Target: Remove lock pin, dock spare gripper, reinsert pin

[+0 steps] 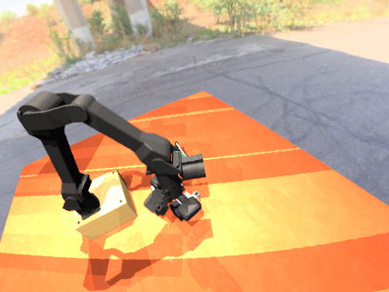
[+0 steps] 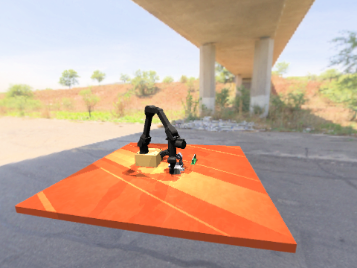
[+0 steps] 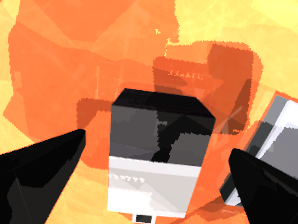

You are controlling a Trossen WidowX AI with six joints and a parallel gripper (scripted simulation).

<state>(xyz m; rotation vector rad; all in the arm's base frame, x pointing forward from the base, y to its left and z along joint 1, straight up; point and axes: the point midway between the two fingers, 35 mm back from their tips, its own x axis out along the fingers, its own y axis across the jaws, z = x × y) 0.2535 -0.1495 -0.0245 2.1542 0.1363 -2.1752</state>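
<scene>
The spare gripper lies 3 cm ahead of my gripper tip and 2 cm below it. Round my gripper tip: green slanted bar (15 cm ahead, 23 cm to the left, 2 cm below); mount (3 cm ahead, 13 cm to the left, 1 cm above).
</scene>
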